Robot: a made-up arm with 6 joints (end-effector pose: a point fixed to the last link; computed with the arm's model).
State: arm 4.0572 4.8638 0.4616 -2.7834 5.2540 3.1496
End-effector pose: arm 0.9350 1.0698 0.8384 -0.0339 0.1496 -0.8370 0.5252
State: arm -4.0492 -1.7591 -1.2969 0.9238 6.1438 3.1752
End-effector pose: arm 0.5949 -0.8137 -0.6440 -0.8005 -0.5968 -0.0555 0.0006
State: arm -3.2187 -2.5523 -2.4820 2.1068 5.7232 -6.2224
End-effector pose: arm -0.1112 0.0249 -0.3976 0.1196 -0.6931 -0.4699 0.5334
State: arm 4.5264 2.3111 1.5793 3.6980 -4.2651 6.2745
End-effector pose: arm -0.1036 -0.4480 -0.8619 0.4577 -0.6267 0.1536 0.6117
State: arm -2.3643 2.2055 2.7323 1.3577 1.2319 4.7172
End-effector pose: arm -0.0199 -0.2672 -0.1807 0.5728 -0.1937 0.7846 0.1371
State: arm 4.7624 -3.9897 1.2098 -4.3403 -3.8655 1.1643
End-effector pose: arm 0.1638 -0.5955 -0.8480 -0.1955 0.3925 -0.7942 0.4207
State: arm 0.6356 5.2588 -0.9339 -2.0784 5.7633 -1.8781
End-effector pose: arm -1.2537 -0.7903 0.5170 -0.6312 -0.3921 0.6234 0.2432
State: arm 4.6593 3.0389 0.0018 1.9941 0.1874 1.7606
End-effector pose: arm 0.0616 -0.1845 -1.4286 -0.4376 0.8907 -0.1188 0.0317
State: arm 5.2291 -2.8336 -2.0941 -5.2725 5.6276 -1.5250
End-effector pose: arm 0.1513 -0.3161 -0.5075 0.3275 0.3871 -0.7177 0.4773
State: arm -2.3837 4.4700 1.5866 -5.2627 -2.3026 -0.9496
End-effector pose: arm 0.7750 0.7900 0.4437 -0.2297 -0.9036 -0.2856 0.2218
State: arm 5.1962 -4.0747 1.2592 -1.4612 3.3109 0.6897
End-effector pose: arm 0.3661 -0.5441 -0.7465 0.1747 0.0746 0.5097 0.8391
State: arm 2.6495 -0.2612 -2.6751 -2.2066 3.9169 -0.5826
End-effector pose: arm 0.2954 -0.3017 0.7406 0.2006 0.2603 -0.7800 0.5325
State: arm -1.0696 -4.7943 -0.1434 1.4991 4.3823 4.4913
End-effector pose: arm 0.6338 -1.3323 0.4398 0.7074 0.0527 -0.7020 0.0629
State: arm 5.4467 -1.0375 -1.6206 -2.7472 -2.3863 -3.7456
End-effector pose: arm -0.6961 0.8972 0.3677 -0.1284 -0.1188 -0.7607 0.6251
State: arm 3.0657 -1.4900 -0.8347 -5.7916 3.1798 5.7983
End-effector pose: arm 1.2696 -0.1417 0.0234 -0.3750 -0.1721 0.7859 0.4606
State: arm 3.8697 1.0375 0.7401 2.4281 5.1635 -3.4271
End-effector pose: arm -1.0900 -0.9252 0.5116 -0.7584 -0.5501 0.1839 0.2974
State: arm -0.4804 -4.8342 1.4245 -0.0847 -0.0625 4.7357
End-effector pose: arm 1.0538 -0.4947 -0.3179 -0.5375 0.8271 -0.1419 0.0832
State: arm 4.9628 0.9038 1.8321 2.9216 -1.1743 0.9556
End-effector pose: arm 0.2404 -0.8614 0.2261 0.4566 -0.8041 -0.3806 0.0091
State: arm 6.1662 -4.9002 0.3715 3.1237 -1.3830 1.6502
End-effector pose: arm 1.5056 -0.1315 0.1760 0.6356 -0.7719 0.0076 0.0049
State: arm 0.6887 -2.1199 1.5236 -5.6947 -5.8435 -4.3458
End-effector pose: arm -0.9605 -0.6862 0.3218 0.1603 -0.0232 -0.9868 0.0004
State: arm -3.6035 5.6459 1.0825 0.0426 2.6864 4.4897
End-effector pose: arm 0.2808 -0.1959 1.3863 -0.7744 -0.6326 0.0105 0.0005
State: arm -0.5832 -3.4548 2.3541 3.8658 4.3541 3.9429
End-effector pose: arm -0.0180 0.1728 -0.3746 -0.0321 0.5155 0.1128 0.8488
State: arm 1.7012 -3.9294 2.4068 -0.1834 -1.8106 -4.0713
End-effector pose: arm -0.0925 0.1489 -0.5613 -0.2631 -0.9558 -0.0542 0.1198
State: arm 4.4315 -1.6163 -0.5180 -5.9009 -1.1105 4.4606
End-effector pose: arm 0.3999 1.3829 -0.2393 -0.1073 -0.9790 0.0053 0.1731
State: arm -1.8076 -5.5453 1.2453 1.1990 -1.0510 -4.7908
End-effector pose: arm -0.3572 -1.2011 0.7465 0.3253 -0.5910 -0.0859 0.7332
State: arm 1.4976 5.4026 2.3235 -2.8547 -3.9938 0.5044
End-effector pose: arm -0.0399 -0.2998 1.0174 0.2922 0.3139 -0.5218 0.7374
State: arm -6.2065 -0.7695 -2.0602 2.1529 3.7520 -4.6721
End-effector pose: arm -0.8542 -0.0850 0.5268 0.2408 0.0611 -0.2610 0.9328
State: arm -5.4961 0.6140 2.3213 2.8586 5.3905 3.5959
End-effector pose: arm 0.4065 0.4322 0.3786 0.2730 -0.8995 0.2537 0.2282
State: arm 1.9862 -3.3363 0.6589 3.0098 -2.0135 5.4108
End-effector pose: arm 0.0309 -0.1469 -1.1137 -0.0007 0.3286 -0.7765 0.5377
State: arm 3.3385 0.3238 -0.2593 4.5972 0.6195 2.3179
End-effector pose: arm -0.3447 -0.0351 1.8347 -0.0695 -0.2946 -0.8763 0.3748
